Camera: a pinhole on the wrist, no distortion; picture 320 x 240 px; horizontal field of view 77.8 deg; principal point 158.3 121.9 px. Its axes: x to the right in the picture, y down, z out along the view. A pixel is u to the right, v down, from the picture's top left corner.
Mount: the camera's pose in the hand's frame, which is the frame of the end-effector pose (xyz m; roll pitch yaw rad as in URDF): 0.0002 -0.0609 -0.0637 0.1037 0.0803 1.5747
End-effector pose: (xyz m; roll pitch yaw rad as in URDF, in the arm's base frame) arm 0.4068 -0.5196 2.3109 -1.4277 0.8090 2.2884
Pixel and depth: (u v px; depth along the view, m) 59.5 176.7 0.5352
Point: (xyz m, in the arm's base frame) -0.0647 -0.6760 2.6195
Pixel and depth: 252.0 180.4 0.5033
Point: 0.1785 -0.9546 2.2748
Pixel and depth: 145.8 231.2 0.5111
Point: 0.1053 -0.8776 2.5567
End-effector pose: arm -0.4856 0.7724 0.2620 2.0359 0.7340 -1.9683
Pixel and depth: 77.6 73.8 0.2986
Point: -0.5792 0.9076 0.0094
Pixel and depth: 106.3 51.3 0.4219
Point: -0.6985 0.9089 -0.0751
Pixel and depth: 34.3 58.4 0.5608
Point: -0.6729 1.0607 -0.3077
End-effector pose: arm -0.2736 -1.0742 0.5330 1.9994 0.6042 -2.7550
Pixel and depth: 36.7 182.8 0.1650
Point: -0.1685 -0.9868 0.4019
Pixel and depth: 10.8 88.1 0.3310
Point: -0.2000 -0.8965 0.1762
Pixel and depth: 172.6 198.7 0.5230
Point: -0.2323 -0.5845 0.4697
